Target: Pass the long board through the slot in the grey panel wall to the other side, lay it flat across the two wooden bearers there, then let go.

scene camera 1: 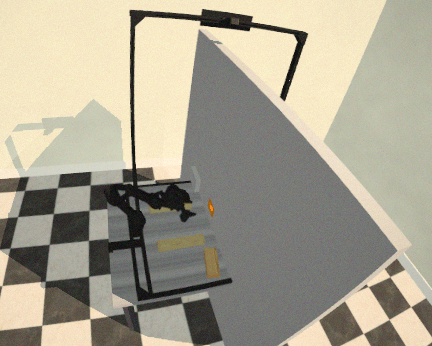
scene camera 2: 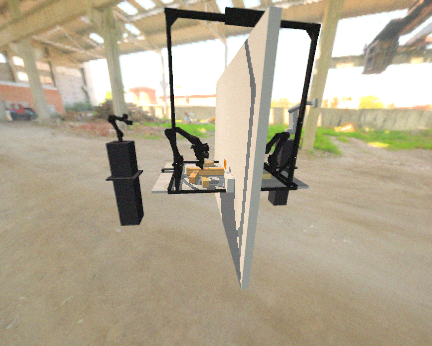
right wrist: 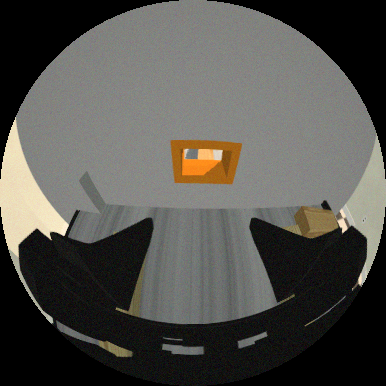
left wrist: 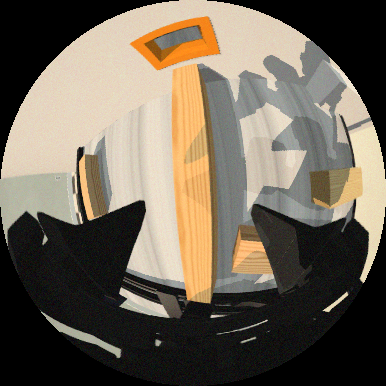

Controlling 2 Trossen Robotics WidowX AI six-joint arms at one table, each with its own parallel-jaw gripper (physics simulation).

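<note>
The long board lies on the table on the light side of the panel wall, one end close below the orange-framed slot. My left gripper is open above the board, which runs between its spread fingers in the left wrist view. My right gripper is open and empty on the other side, facing the slot. The two pale wooden bearers lie there, partly hidden by my right gripper in the right wrist view.
A tan block lies near the wall on the bearers' side. Loose blocks lie around the board. A pale bracket stands at the wall's foot. A black frame surrounds the table.
</note>
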